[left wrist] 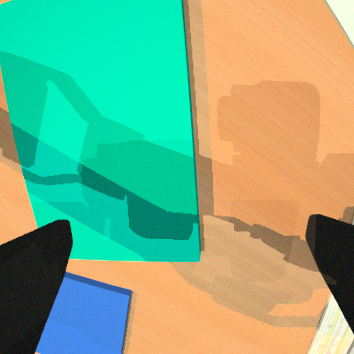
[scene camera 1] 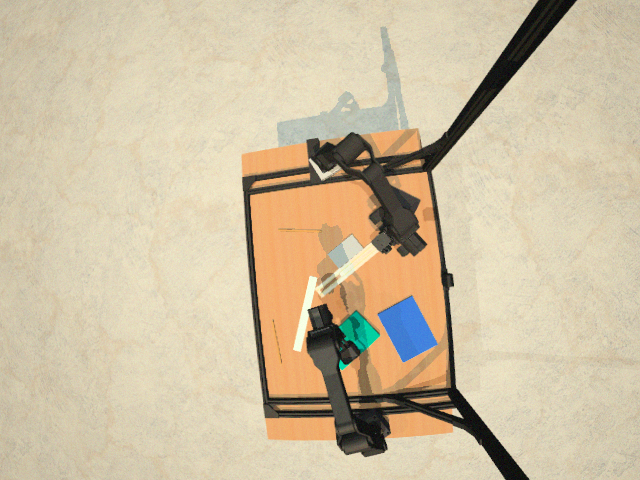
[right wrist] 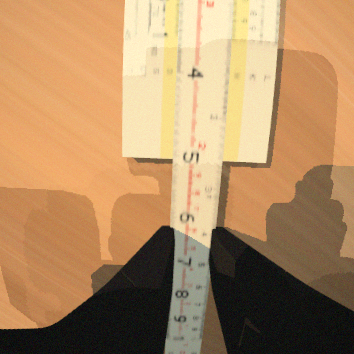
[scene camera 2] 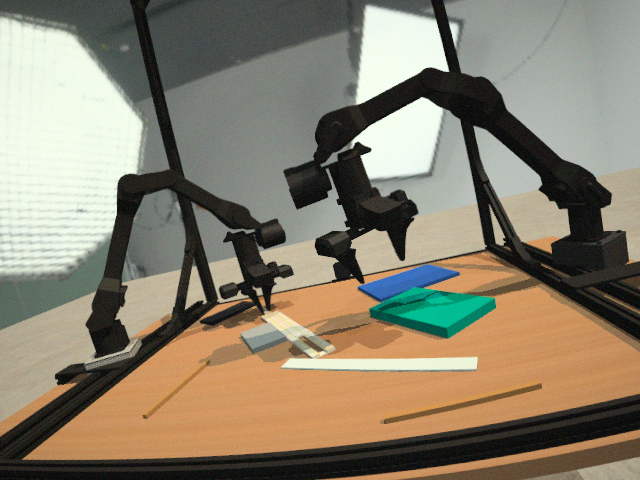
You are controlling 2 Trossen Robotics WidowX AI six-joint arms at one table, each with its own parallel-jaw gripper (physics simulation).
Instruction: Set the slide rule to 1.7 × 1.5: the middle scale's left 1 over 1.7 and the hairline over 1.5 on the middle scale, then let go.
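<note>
The cream slide rule [scene camera 1: 351, 267] [scene camera 2: 292, 329] [left wrist: 332, 332] lies diagonally on the table. In the right wrist view its body [right wrist: 142, 115] has yellow bands, and the middle slide [right wrist: 200, 115] sticks out past the body's near end. My right gripper [right wrist: 190, 237] [scene camera 2: 265, 311] is shut on this protruding slide, near its 6 and 7. At the rule's opposite end an open slot shows between the rails. The hairline cursor and the slide's left 1 cannot be made out. My left gripper [scene camera 2: 382, 270] [left wrist: 191, 230] is open and empty, above the table beside the green block's edge.
A green block [scene camera 1: 364, 328] [scene camera 2: 434, 310] [left wrist: 125, 50] and blue slab [scene camera 1: 407, 329] [scene camera 2: 408, 281] [left wrist: 90, 315] lie near the left gripper. A grey block [scene camera 1: 343, 251] [scene camera 2: 258, 338] is beside the rule. A white strip [scene camera 1: 305, 315] [scene camera 2: 382, 364] lies near its slotted end.
</note>
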